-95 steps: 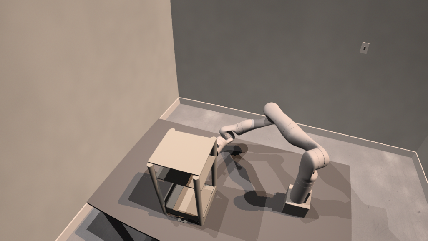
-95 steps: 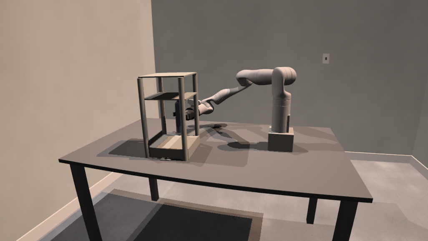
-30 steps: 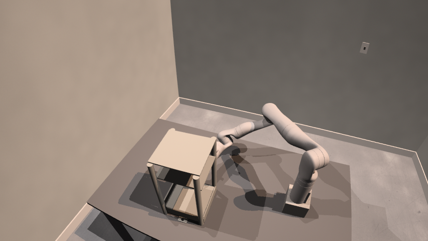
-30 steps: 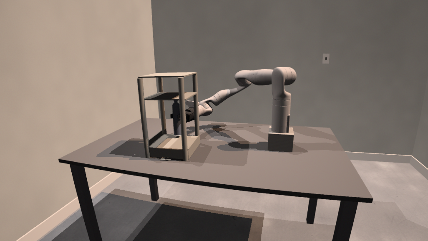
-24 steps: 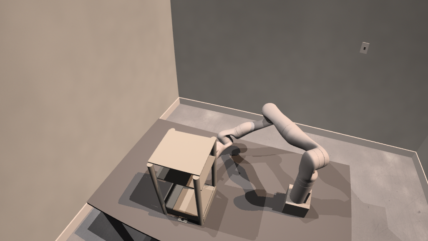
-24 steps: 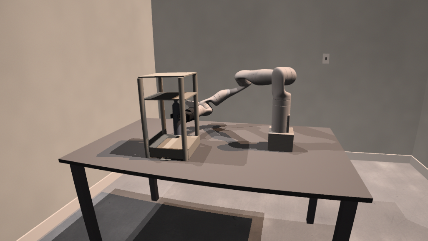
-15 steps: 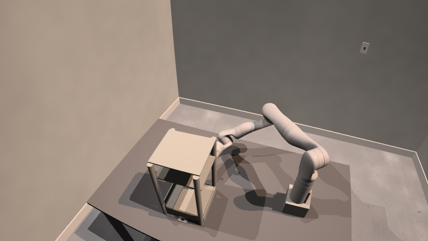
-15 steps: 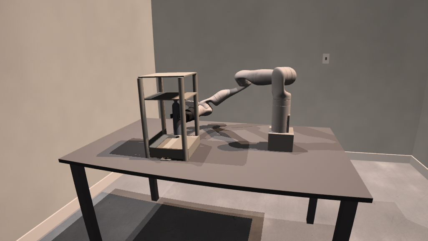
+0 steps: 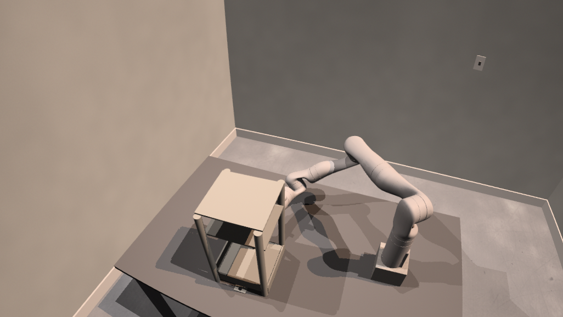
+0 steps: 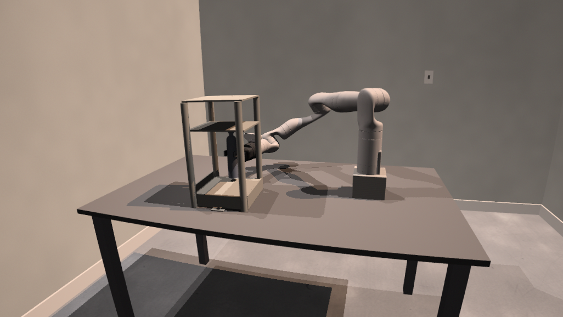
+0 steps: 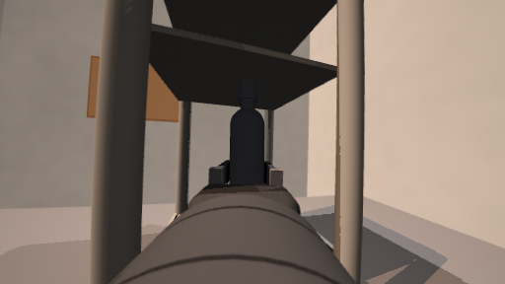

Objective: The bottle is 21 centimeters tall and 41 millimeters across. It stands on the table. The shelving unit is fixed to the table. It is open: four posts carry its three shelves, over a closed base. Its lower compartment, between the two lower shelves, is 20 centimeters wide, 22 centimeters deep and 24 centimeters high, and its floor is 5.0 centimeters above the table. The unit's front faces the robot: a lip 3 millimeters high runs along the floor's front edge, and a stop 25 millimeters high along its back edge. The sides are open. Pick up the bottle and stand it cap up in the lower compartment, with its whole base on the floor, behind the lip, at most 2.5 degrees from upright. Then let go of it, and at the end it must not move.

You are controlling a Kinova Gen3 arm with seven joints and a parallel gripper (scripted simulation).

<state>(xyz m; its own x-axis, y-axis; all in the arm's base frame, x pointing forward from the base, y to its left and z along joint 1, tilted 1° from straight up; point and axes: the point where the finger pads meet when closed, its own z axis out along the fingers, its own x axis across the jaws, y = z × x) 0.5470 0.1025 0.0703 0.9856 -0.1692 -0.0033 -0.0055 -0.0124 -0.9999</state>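
The shelving unit is 60 mm to the left of my hand, 30 mm above it and 10 mm behind it.
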